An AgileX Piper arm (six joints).
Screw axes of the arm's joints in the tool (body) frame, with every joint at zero. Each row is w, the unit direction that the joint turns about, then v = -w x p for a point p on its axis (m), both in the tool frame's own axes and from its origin. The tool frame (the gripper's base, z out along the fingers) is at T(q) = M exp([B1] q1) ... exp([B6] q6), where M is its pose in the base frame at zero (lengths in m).
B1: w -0.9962 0 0.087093 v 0 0.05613 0
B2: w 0 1 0 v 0.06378 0 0.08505
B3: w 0 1 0 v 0.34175 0 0.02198
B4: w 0 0 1 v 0 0 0
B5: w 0 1 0 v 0.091 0 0
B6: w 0 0 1 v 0 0 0
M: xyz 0.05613 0 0.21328 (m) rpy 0 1.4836 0 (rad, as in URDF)
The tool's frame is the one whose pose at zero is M.
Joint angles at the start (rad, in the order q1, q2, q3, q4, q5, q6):
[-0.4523 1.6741 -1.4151 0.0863 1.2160 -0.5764]
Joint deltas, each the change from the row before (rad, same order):
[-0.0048 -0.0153 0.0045 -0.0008 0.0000 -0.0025]
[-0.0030 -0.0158 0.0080 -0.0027 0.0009 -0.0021]
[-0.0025 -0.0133 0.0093 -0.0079 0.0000 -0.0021]
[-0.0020 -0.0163 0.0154 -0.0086 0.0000 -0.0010]
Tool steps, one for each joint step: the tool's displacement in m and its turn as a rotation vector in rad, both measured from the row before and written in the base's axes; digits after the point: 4 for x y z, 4 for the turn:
[-0.0035 -0.0002 0.0039 -0.0060 -0.0093 -0.0022]
[-0.0038 0.0005 0.0030 -0.0059 -0.0050 -0.0005]
[-0.0036 0.0001 0.0018 -0.0092 -0.0001 0.0007]
[-0.0046 0.0008 0.0011 -0.0082 0.0030 0.0003]

